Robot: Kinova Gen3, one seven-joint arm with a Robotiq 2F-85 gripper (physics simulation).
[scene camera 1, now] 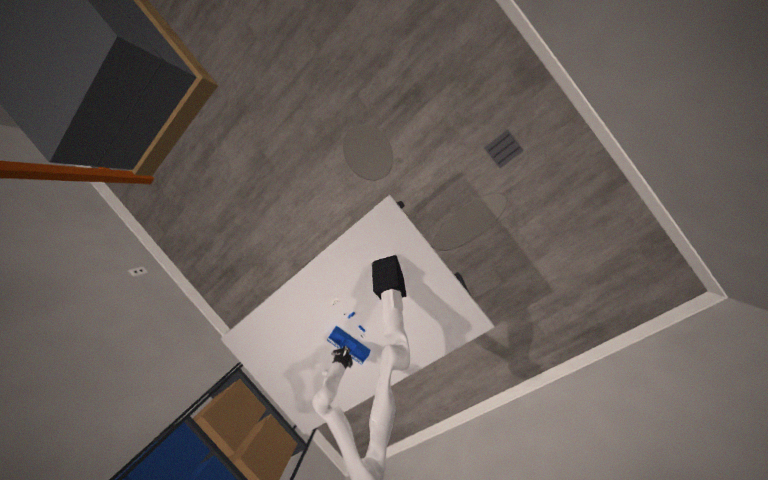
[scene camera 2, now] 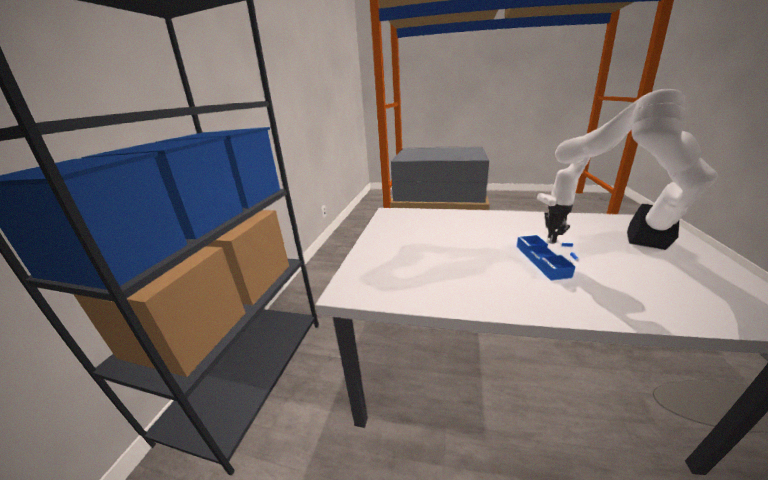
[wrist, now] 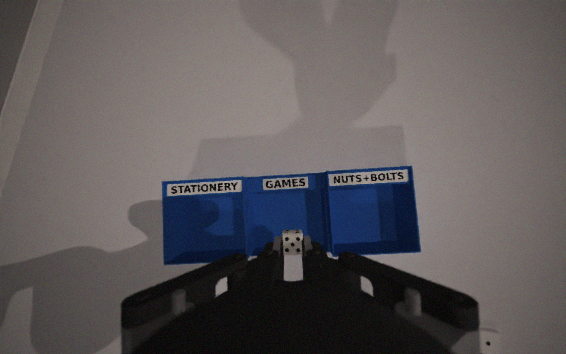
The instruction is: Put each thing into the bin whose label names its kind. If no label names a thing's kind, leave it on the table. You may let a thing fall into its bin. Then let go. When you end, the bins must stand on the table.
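Where they show: gripper, fingertip midpoint: [scene camera 1: 347, 347] [scene camera 2: 550, 242] [wrist: 292, 247]; arm's base, origin of the base link: [scene camera 1: 390, 294] [scene camera 2: 659, 219].
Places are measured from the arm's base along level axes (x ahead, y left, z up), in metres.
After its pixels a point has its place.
Observation:
My gripper [scene camera 1: 345, 350] @[x 0.438, y 0.117, z -0.056 m] [scene camera 2: 552, 240] @[x 0.438, y 0.117, z -0.056 m] [wrist: 292, 247] @[x 0.438, y 0.117, z -0.056 m] is shut on a white die with black dots [wrist: 292, 242] @[x 0.446, y 0.119, z -0.039 m]. It holds the die above the table; in the wrist view the die overlaps the near edge of the GAMES bin [wrist: 277, 207] @[x 0.460, y 0.139, z -0.125 m], the middle one. The STATIONERY bin [wrist: 171, 227] @[x 0.418, y 0.244, z -0.098 m] is left of it and the NUTS+BOLTS bin [wrist: 409, 220] @[x 0.479, y 0.003, z -0.097 m] right. The joined blue bins [scene camera 1: 353, 343] @[x 0.440, y 0.142, z -0.127 m] [scene camera 2: 557, 273] @[x 0.446, y 0.254, z -0.106 m] stand on the table. Two small blue things [scene camera 1: 351, 314] @[x 0.317, y -0.008, z -0.121 m] [scene camera 1: 361, 328] @[x 0.327, y 0.093, z -0.120 m] [scene camera 2: 566, 244] @[x 0.329, y 0.001, z -0.121 m] [scene camera 2: 574, 256] @[x 0.332, y 0.101, z -0.121 m] lie beside them. Small pale things [scene camera 1: 335, 302] @[x 0.346, y -0.121, z -0.123 m] lie farther off, too small to identify.
A white thing with a black dot [wrist: 488, 343] @[x 0.365, y -0.121, z -0.125 m] shows partly at the wrist view's lower right. The arm's black base [scene camera 1: 387, 275] @[x -0.049, y -0.080, z -0.009 m] [scene camera 2: 653, 227] @[x 0.032, y 0.028, z -0.022 m] stands on the white table [scene camera 1: 271, 339] @[x 0.891, y -0.190, z -0.132 m] [scene camera 2: 453, 305] @[x 0.799, y 0.425, z -0.132 m]. A dark shelf rack [scene camera 2: 275, 141] stands beyond the table's end.

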